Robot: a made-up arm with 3 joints. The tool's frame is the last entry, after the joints. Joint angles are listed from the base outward.
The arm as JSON. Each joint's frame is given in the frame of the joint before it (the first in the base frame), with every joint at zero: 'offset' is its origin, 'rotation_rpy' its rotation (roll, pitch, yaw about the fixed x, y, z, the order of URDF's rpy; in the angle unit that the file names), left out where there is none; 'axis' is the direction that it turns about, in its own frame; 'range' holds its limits. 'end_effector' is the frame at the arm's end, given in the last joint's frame.
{
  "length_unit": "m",
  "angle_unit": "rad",
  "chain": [
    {
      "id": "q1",
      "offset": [
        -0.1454,
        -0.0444,
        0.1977
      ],
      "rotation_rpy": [
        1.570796,
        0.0,
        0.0
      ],
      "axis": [
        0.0,
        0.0,
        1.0
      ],
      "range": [
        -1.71,
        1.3
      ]
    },
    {
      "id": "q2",
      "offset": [
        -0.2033,
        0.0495,
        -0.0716
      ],
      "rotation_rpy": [
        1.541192,
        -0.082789,
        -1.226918
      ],
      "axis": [
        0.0,
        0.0,
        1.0
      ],
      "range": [
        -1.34,
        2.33
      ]
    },
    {
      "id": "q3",
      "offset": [
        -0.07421,
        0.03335,
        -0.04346
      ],
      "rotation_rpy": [
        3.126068,
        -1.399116,
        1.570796
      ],
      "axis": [
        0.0,
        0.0,
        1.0
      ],
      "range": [
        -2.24,
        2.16
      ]
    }
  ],
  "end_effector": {
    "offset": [
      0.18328,
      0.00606,
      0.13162
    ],
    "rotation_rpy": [
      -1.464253,
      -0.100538,
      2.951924
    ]
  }
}
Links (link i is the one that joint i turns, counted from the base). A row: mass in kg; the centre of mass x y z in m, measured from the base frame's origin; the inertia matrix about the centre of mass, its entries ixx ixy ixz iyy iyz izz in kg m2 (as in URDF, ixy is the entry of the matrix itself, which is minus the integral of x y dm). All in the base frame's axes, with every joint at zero. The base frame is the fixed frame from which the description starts. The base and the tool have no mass.
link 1: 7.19; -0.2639 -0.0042 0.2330; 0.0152 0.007 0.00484 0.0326 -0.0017 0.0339
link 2: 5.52; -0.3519 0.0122 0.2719; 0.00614 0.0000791 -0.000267 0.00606 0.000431 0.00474
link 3: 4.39; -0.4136 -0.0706 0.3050; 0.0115 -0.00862 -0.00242 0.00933 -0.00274 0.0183
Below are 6 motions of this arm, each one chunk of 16 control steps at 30 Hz.
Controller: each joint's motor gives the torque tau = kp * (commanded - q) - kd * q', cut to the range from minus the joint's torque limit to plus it. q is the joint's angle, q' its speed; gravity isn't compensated. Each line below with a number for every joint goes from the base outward.
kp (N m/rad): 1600 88 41
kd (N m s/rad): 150 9.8 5.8
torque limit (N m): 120 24 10
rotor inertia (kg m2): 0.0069 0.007 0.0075
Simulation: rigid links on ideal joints. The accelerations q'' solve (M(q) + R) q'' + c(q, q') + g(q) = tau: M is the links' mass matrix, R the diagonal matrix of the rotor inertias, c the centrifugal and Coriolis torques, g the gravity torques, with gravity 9.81 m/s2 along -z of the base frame. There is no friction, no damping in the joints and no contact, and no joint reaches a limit. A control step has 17 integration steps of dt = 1/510 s. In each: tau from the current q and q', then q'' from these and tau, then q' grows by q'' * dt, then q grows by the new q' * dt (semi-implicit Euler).
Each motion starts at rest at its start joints. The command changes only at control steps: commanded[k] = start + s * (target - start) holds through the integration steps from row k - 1 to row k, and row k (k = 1, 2, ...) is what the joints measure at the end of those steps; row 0 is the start. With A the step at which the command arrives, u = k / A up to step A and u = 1 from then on. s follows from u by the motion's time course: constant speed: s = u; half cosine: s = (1 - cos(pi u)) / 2; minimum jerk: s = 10 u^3 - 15 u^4 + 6 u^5; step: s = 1 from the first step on.
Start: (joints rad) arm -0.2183 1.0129 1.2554
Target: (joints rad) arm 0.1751 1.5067 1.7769
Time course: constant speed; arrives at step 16
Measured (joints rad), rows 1 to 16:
1: -0.2066 1.0162 1.2664
2: -0.1906 1.0253 1.2810
3: -0.1720 1.0404 1.2986
4: -0.1514 1.0599 1.3185
5: -0.1296 1.0828 1.3404
6: -0.1068 1.1080 1.3637
7: -0.0835 1.1352 1.3882
8: -0.0597 1.1637 1.4136
9: -0.0357 1.1933 1.4398
10: -0.0114 1.2236 1.4667
11: 0.0130 1.2545 1.4940
12: 0.0375 1.2858 1.5219
13: 0.0621 1.3175 1.5501
14: 0.0866 1.3494 1.5786
15: 0.1113 1.3815 1.6075
16: 0.1359 1.4138 1.6366

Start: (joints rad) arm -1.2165 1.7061 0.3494
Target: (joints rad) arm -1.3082 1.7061 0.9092
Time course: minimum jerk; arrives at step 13
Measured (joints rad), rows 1 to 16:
1: -1.2166 1.7128 0.3553
2: -1.2172 1.7185 0.3619
3: -1.2191 1.7232 0.3729
4: -1.2229 1.7271 0.3915
5: -1.2288 1.7299 0.4201
6: -1.2367 1.7317 0.4594
7: -1.2464 1.7322 0.5087
8: -1.2570 1.7316 0.5657
9: -1.2680 1.7301 0.6268
10: -1.2782 1.7278 0.6880
11: -1.2871 1.7253 0.7451
12: -1.2941 1.7229 0.7948
13: -1.2992 1.7208 0.8355
14: -1.3028 1.7193 0.8677
15: -1.3052 1.7184 0.8930
16: -1.3069 1.7177 0.9129

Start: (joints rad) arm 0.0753 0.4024 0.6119
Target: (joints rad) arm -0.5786 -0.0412 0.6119
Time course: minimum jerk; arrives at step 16
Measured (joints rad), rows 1 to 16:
1: 0.0802 0.3953 0.6170
2: 0.0816 0.3843 0.6259
3: 0.0763 0.3718 0.6334
4: 0.0618 0.3559 0.6392
5: 0.0365 0.3352 0.6438
6: 0.0000 0.3086 0.6477
7: -0.0470 0.2762 0.6512
8: -0.1029 0.2388 0.6546
9: -0.1652 0.1977 0.6581
10: -0.2306 0.1548 0.6616
11: -0.2955 0.1121 0.6654
12: -0.3562 0.0717 0.6692
13: -0.4098 0.0355 0.6730
14: -0.4538 0.0049 0.6768
15: -0.4874 -0.0196 0.6804
16: -0.5114 -0.0383 0.6837

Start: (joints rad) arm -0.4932 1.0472 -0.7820
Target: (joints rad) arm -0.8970 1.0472 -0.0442
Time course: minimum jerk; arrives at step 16
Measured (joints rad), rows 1 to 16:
1: -0.4901 1.0554 -0.7788
2: -0.4887 1.0672 -0.7735
3: -0.4917 1.0774 -0.7647
4: -0.5004 1.0855 -0.7495
5: -0.5158 1.0918 -0.7257
6: -0.5383 1.0963 -0.6923
7: -0.5674 1.0990 -0.6492
8: -0.6021 1.0999 -0.5973
9: -0.6408 1.0991 -0.5382
10: -0.6814 1.0968 -0.4744
11: -0.7218 1.0933 -0.4088
12: -0.7596 1.0889 -0.3443
13: -0.7931 1.0840 -0.2839
14: -0.8206 1.0792 -0.2302
15: -0.8417 1.0748 -0.1846
16: -0.8568 1.0711 -0.1474

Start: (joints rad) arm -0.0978 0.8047 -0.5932
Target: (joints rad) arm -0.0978 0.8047 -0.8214
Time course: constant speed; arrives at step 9
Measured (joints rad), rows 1 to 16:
1: -0.0928 0.8088 -0.5887
2: -0.0882 0.8130 -0.5857
3: -0.0851 0.8160 -0.5888
4: -0.0830 0.8183 -0.5970
5: -0.0816 0.8201 -0.6093
6: -0.0806 0.8218 -0.6246
7: -0.0800 0.8232 -0.6424
8: -0.0795 0.8245 -0.6620
9: -0.0792 0.8257 -0.6830
10: -0.0792 0.8274 -0.7010
11: -0.0791 0.8288 -0.7152
12: -0.0790 0.8300 -0.7264
13: -0.0790 0.8308 -0.7351
14: -0.0790 0.8314 -0.7420
15: -0.0789 0.8319 -0.7473
16: -0.0789 0.8322 -0.7514

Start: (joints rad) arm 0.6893 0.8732 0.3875
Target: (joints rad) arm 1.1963 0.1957 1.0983
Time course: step
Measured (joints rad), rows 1 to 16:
1: 0.7874 0.7454 0.3422
2: 0.9199 0.6120 0.4107
3: 1.0120 0.4906 0.5513
4: 1.0751 0.3973 0.6688
5: 1.1178 0.3324 0.7569
6: 1.1468 0.2883 0.8218
7: 1.1664 0.2584 0.8696
8: 1.1797 0.2382 0.9049
9: 1.1887 0.2244 0.9311
10: 1.1949 0.2151 0.9507
11: 1.1991 0.2087 0.9653
12: 1.2019 0.2044 0.9763
13: 1.2039 0.2014 0.9846
14: 1.2052 0.1994 0.9908
15: 1.2061 0.1981 0.9955
16: 1.2067 0.1972 0.9990

